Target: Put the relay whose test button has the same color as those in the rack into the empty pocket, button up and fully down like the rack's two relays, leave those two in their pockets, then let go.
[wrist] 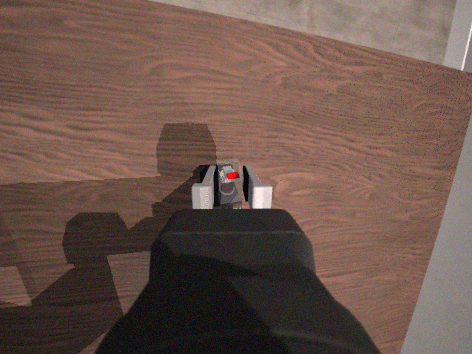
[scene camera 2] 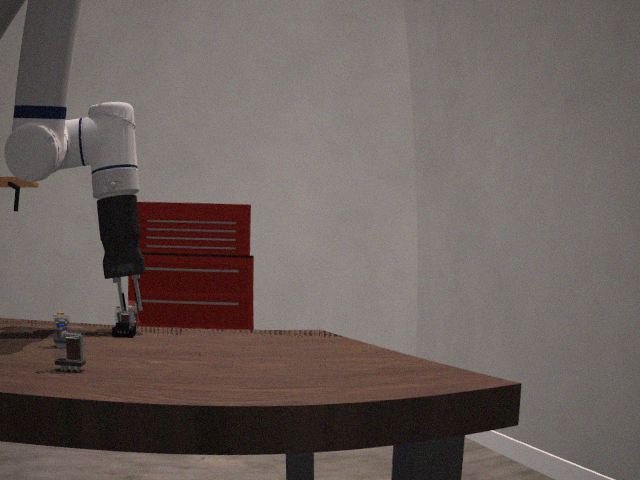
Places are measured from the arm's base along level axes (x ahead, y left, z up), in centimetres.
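Pixels of known places: gripper, fingertip midpoint: (wrist: pixel 230 176) (scene camera 2: pixel 132 311).
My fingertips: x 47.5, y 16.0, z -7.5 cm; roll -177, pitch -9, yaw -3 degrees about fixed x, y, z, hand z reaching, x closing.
Note:
Behind a point stands the place of what it marks.
My gripper (scene camera 2: pixel 130 308) @[x 47.5, y 16.0, z -7.5 cm] (wrist: pixel 230 176) @[x 47.5, y 16.0, z -7.5 cm] points down at the black rack (scene camera 2: pixel 124 332) @[x 46.3, y 7.8, z -10.6 cm] and is shut on a relay with a red test button (wrist: pixel 232 175) @[x 47.4, y 16.5, z -5.8 cm], button up. The held relay is between the fingers, over or in the rack; how deep it sits cannot be told. The rack's own two relays and the pockets are largely hidden by the fingers and the gripper body, and their buttons cannot be made out. A relay with a blue button (scene camera 2: pixel 61 326) @[x 41.4, y -29.3, z -7.0 cm] stands on the table to the left in the scene view. Another relay (scene camera 2: pixel 74 348) @[x 42.8, y -30.0, z -8.9 cm], its button not visible, is nearer the camera.
The wooden table (scene camera 2: pixel 268 366) @[x 63.2, y -23.1, z -11.2 cm] (wrist: pixel 320 115) @[x 59.7, y 21.9, z -11.2 cm] carries the rack and the loose relays; its far edge runs close behind the rack. A red tool cabinet (scene camera 2: pixel 199 289) stands behind the table. The arm's shadow falls left of the gripper in the wrist view.

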